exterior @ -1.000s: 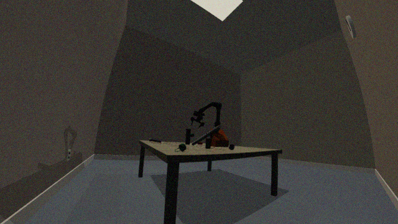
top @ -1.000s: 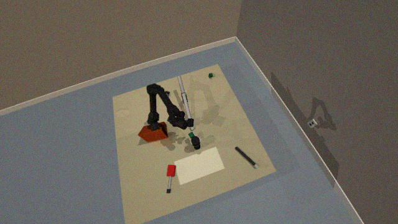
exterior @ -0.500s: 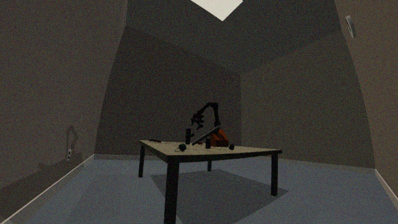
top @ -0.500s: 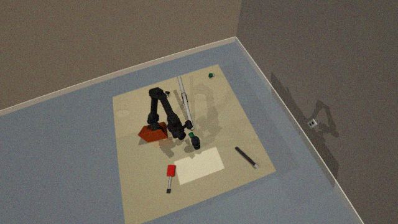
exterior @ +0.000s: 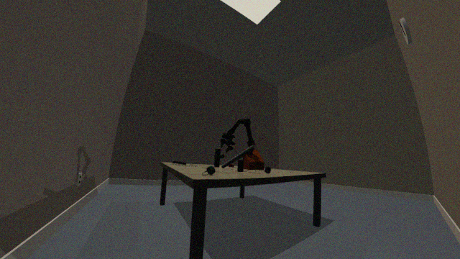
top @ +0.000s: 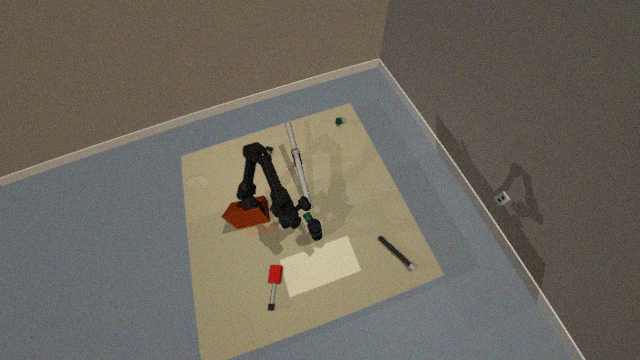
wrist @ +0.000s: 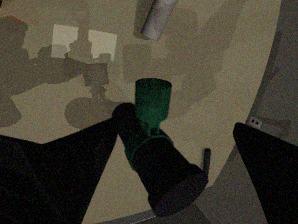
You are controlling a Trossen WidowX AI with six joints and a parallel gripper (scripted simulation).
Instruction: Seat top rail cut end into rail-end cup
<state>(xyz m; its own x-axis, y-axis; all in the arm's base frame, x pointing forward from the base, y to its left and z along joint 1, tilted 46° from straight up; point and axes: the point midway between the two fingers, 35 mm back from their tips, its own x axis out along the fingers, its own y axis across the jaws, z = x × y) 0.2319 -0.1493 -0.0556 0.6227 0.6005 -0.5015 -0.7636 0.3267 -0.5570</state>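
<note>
Right now the green rail-end cup is 2 cm ahead of my gripper tip, 1 cm to the right of it and 7 cm below it. The rest, counted from my gripper tip: red-handled tool 29 cm behind, 28 cm to the right, 18 cm below; then black part 9 cm behind, 57 cm to the left, 18 cm below.
</note>
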